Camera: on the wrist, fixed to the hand. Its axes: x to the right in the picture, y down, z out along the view.
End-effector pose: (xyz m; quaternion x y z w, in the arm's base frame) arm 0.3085 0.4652 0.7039 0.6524 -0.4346 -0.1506 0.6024
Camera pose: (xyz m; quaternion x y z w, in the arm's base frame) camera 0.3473 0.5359 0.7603 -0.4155 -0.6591 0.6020 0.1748
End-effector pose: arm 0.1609 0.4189 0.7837 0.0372 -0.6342 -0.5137 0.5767
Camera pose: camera 0.2561 0.3943 0.7891 -0.6301 -0.0492 0.5591 0.5366
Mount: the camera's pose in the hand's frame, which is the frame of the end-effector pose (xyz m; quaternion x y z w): -0.0121 0.0441 -0.0872 -0.0035 0.0091 0.9995 0.0300
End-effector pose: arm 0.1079 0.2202 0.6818 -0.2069 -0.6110 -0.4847 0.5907
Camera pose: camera 0.1924 0.1707 0.6714 -0.6146 0.1955 0.5718 0.5070
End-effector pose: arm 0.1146 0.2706 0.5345 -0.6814 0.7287 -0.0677 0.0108
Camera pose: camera 0.0623 0.2927 0.6150 0.7085 0.7033 0.0051 0.0590
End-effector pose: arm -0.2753 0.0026 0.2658 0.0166 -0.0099 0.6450 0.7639
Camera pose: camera -0.3214 0.0014 0.1788 0.0179 0.0122 -0.7830 0.6216
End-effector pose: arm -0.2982 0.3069 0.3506 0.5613 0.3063 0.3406 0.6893
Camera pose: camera -0.3809 0.3524 0.3785 -0.3175 0.5467 -0.7053 0.3206
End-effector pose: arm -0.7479 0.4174 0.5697 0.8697 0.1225 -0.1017 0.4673
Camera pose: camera -0.7404 0.4655 0.6553 0.1478 -0.8609 0.4723 0.1176
